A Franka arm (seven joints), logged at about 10 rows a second.
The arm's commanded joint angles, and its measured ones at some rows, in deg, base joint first. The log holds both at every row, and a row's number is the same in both.
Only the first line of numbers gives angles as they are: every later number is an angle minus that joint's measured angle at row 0.
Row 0, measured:
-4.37, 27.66, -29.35, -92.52, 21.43, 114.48, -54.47
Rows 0 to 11, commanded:
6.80, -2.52, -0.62, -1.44, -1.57, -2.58, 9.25
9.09, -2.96, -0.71, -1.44, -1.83, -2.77, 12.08
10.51, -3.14, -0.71, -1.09, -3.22, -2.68, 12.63
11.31, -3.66, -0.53, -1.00, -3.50, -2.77, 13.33
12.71, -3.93, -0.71, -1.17, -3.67, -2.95, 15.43
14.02, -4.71, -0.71, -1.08, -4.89, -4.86, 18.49
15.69, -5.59, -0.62, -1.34, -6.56, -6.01, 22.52
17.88, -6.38, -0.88, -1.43, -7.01, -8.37, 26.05
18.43, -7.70, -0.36, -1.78, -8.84, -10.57, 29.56
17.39, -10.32, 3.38, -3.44, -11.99, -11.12, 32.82
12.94, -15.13, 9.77, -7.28, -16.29, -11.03, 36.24
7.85, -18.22, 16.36, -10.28, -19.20, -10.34, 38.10
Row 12, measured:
14.22, -10.27, 8.30, -3.04, -14.90, -11.06, 34.90
